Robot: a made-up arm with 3 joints. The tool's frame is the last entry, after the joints.
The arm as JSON. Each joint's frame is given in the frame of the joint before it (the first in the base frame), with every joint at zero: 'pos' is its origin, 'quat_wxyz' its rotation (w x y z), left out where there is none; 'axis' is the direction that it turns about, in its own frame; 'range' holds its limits. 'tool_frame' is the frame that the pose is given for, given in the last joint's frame.
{
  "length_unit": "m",
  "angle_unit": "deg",
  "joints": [
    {
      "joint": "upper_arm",
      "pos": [
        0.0,
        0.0,
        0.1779
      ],
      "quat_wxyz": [
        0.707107,
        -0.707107,
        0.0,
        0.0
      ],
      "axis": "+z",
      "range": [
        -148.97,
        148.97
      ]
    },
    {
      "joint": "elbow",
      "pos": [
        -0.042,
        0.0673,
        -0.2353
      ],
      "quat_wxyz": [
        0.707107,
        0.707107,
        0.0,
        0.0
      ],
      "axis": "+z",
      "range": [
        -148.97,
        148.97
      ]
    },
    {
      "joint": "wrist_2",
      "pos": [
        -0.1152,
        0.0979,
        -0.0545
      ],
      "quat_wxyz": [
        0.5,
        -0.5,
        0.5,
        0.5
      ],
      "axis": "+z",
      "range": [
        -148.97,
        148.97
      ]
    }
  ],
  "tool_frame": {
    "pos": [
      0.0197,
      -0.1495,
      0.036
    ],
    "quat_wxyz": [
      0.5,
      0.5,
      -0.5,
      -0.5
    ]
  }
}
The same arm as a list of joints. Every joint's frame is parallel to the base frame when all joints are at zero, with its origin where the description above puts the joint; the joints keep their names.
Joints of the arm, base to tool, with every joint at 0 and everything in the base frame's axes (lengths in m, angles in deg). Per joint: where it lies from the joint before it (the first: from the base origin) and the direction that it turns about. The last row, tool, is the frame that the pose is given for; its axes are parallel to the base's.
upper_arm: axis +y xyz 0 0 0.1779
elbow: axis +z xyz -0.042 -0.2353 -0.0673
wrist_2: axis +y xyz -0.1152 0.0979 -0.0545
tool: xyz 0.1495 0.036 -0.0197
Joint limits (deg, base to tool): -148.97..148.97 -148.97..148.97 -148.97..148.97

